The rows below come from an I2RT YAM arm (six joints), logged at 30 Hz.
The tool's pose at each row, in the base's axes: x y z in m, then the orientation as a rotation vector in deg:
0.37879, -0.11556, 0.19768, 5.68, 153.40, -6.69
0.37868, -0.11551, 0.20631, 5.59, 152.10, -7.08
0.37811, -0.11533, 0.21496, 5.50, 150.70, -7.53
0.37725, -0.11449, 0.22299, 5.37, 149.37, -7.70
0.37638, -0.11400, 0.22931, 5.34, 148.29, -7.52
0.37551, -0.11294, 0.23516, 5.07, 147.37, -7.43
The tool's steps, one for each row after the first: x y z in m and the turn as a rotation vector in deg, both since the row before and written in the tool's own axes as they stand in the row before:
-0.00375, -0.00053, -0.00776, 0.26, -1.30, -0.05
-0.00352, -0.00048, -0.00791, 0.31, -1.40, -0.05
-0.00313, 0.00015, -0.00749, 0.11, -1.33, -0.04
-0.00244, -0.00008, -0.00591, -0.13, -1.08, 0.09
-0.00228, 0.00053, -0.00553, -0.11, -0.94, -0.11

